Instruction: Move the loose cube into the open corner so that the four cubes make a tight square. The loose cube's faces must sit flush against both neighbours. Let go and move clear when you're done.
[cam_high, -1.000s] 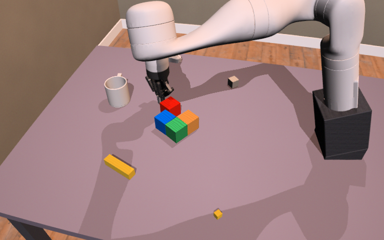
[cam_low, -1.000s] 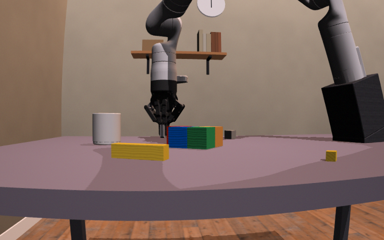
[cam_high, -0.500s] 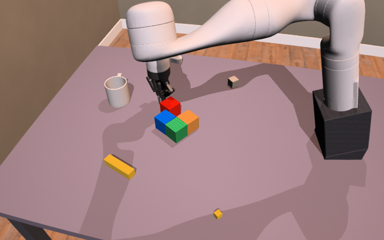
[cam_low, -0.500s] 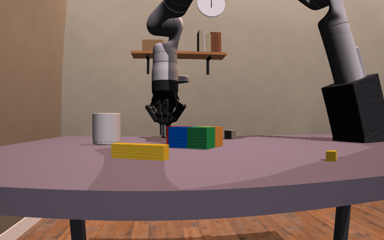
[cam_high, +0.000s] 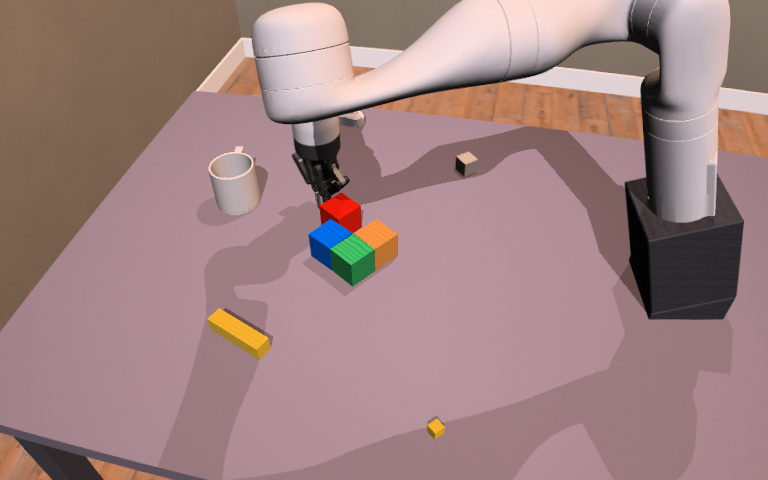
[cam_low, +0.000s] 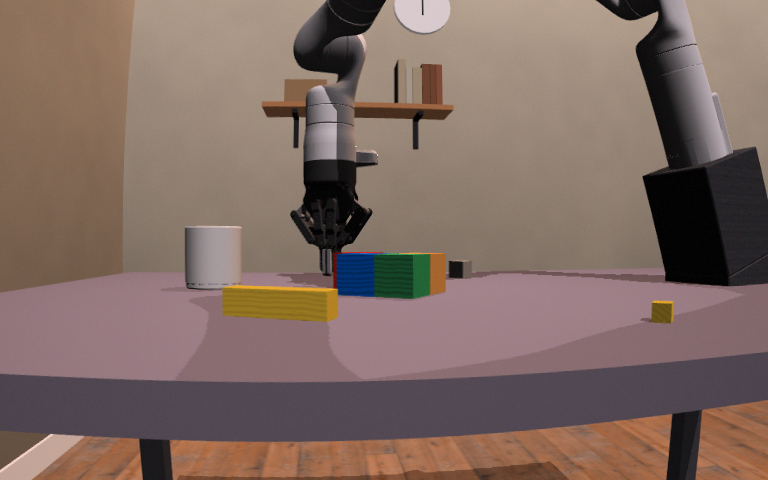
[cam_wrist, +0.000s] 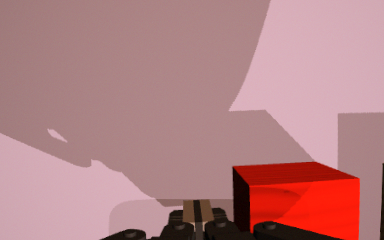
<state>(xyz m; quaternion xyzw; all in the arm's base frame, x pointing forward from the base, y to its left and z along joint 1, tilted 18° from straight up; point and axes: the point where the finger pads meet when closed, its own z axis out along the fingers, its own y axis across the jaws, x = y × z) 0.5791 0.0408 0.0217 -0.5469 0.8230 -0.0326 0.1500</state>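
My hand is 4 cm past the red cube, 2 cm to the right of it and 1 cm above it. Round my hand: orange cube 13 cm behind, 6 cm to the left, 1 cm below; then blue cube 6 cm behind, 9 cm to the left, 1 cm below; then green cube 11 cm behind, 10 cm to the left, 1 cm below.
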